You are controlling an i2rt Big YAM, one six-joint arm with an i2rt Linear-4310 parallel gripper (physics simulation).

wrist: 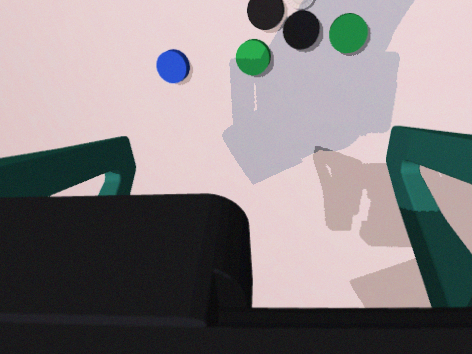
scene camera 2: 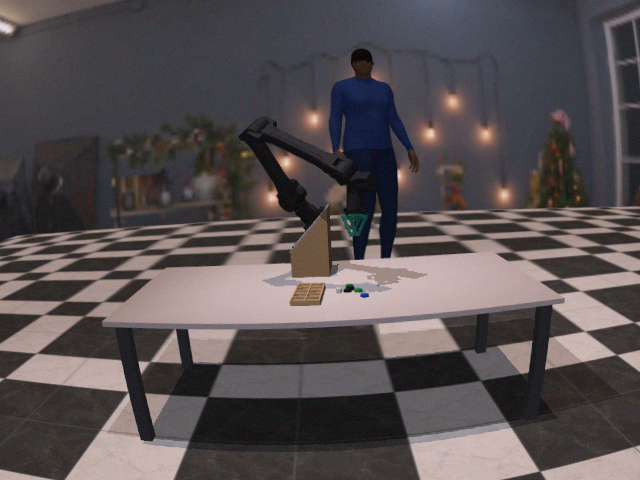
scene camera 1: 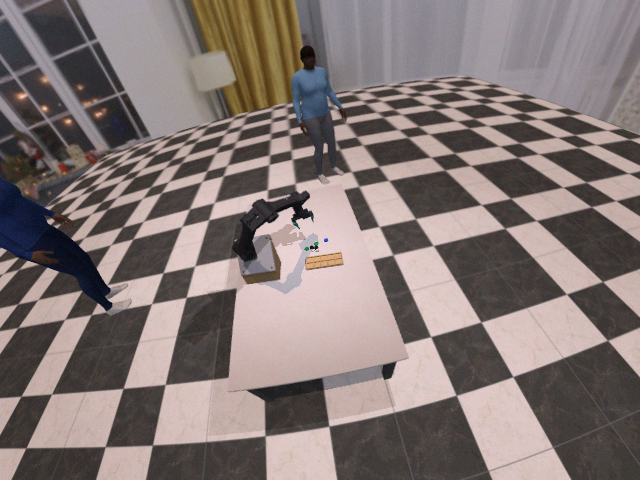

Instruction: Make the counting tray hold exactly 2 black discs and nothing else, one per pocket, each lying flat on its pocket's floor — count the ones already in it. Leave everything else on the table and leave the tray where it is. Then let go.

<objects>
my gripper: open, holds nothing
a blue disc [wrist: 173,66]: on the table
</objects>
